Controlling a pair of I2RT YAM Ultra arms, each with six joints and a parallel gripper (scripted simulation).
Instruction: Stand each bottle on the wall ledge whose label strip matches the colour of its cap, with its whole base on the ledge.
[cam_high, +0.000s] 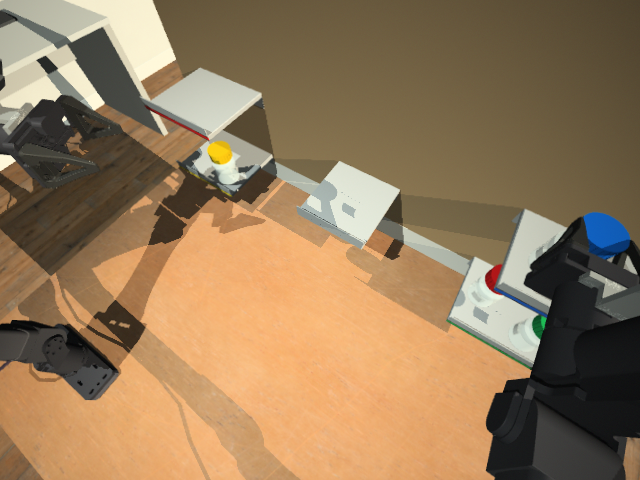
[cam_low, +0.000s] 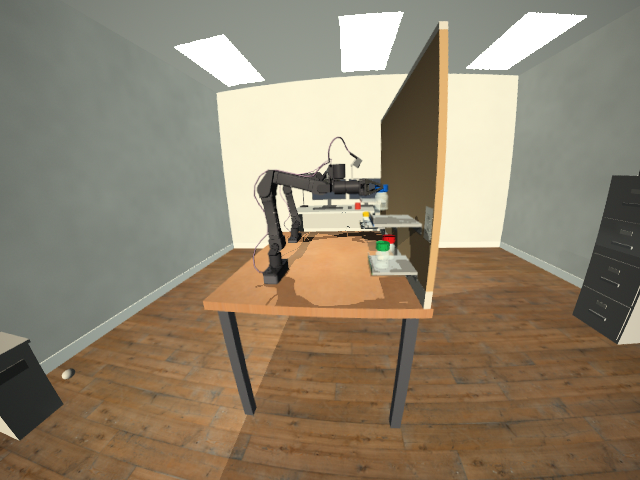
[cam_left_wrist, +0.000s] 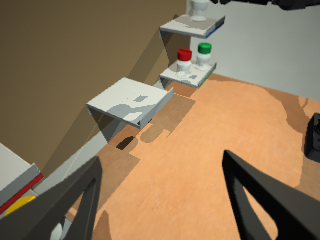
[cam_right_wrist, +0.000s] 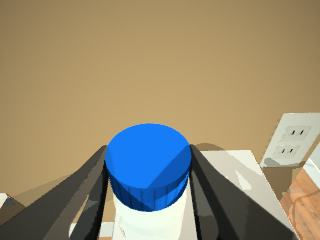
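The blue-capped bottle is 5 cm below my right hand. The rest, counted from my right hand: green-capped bottle: 27 cm below, 10 cm to the right, 1 cm behind; red-capped bottle: 27 cm below, 4 cm ahead; brown wall: 32 cm to the left, 17 cm ahead, 3 cm above.
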